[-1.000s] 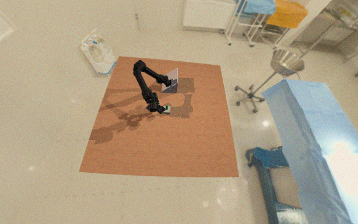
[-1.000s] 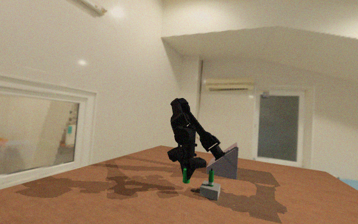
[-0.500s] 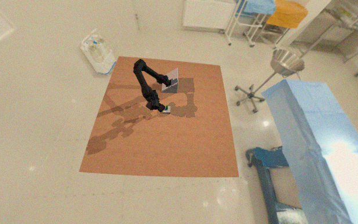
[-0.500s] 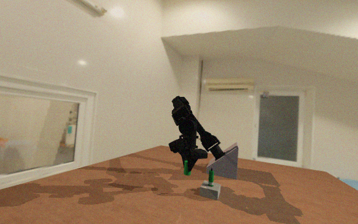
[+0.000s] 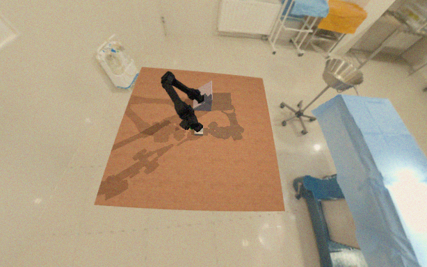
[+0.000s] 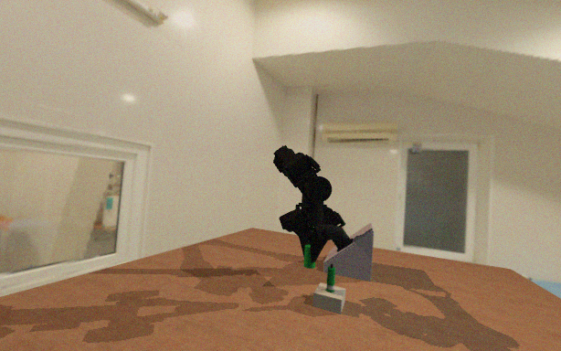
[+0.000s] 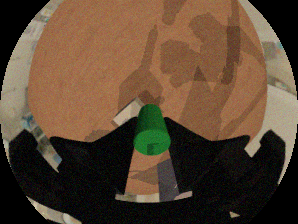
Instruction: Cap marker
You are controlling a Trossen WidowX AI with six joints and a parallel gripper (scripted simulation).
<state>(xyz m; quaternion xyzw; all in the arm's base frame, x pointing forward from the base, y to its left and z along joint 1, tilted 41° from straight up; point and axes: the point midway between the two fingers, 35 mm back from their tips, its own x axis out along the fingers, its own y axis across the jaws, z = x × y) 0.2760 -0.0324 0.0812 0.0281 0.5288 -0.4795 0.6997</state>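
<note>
Right now the grey holder block is 9 cm below my gripper tip, 6 cm to the left of it and 1 cm behind it. Also, from my gripper tip: green cap 1 cm above.
</note>
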